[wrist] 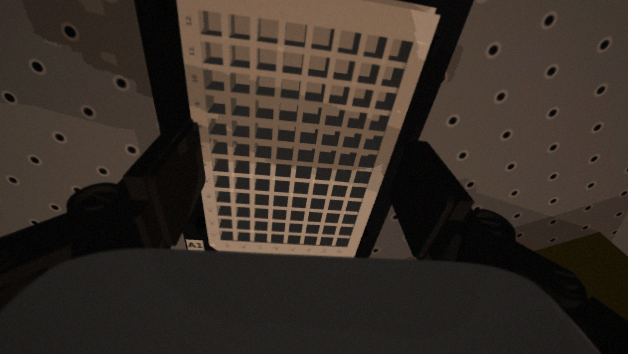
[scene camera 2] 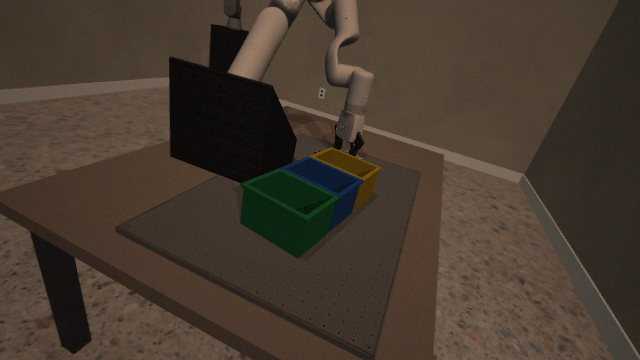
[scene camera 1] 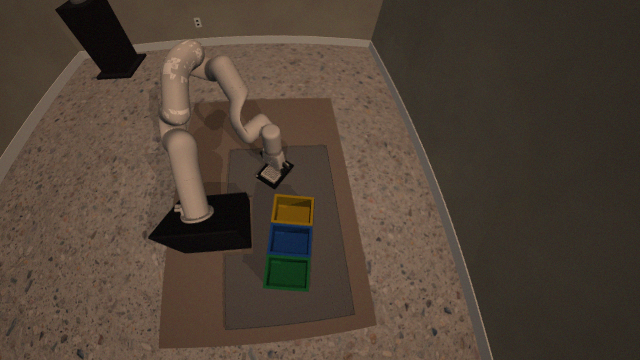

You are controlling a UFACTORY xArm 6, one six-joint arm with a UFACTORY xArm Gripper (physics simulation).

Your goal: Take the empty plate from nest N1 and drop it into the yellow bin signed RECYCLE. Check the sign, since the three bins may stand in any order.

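Observation:
There's a white gridded plate here that I can see, and my gripper too, which you'd also find in the wrist view.

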